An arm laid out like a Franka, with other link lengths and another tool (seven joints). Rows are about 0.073 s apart.
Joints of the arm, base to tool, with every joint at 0 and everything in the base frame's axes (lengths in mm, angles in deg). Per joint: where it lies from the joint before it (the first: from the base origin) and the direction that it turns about. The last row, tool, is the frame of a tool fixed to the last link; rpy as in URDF.
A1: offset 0 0 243.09 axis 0 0 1
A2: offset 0 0 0 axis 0 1 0
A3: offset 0 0 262.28 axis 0 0 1
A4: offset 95.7 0 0 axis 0 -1 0
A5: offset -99.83 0 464.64 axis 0 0 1
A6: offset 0 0 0 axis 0 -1 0
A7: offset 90.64 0 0 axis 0 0 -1
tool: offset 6 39 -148.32 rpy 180 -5.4 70.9
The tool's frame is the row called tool.
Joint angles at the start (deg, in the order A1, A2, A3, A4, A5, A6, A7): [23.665 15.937 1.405 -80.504 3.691 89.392 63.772]
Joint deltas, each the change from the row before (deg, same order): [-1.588 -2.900 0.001 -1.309 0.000 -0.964 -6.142]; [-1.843 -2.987 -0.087 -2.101 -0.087 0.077 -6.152]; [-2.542 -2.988 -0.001 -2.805 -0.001 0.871 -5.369]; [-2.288 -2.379 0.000 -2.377 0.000 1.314 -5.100]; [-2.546 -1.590 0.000 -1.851 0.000 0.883 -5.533]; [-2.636 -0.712 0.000 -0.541 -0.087 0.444 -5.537]
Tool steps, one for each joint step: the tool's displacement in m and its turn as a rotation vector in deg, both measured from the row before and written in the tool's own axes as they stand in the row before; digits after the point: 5 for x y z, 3 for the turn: [-0.01467 0.01245 -0.02361 0.423 0.742 -4.663]; [-0.01628 0.01553 -0.01866 0.121 1.053 -4.305]; [-0.01963 0.02179 -0.01348 -0.052 1.187 -2.874]; [-0.01736 0.01867 -0.01060 -0.320 1.344 -2.866]; [-0.01930 0.02069 -0.00577 -0.069 0.708 -2.999]; [-0.01918 0.02155 -0.00769 -0.208 0.611 -2.954]
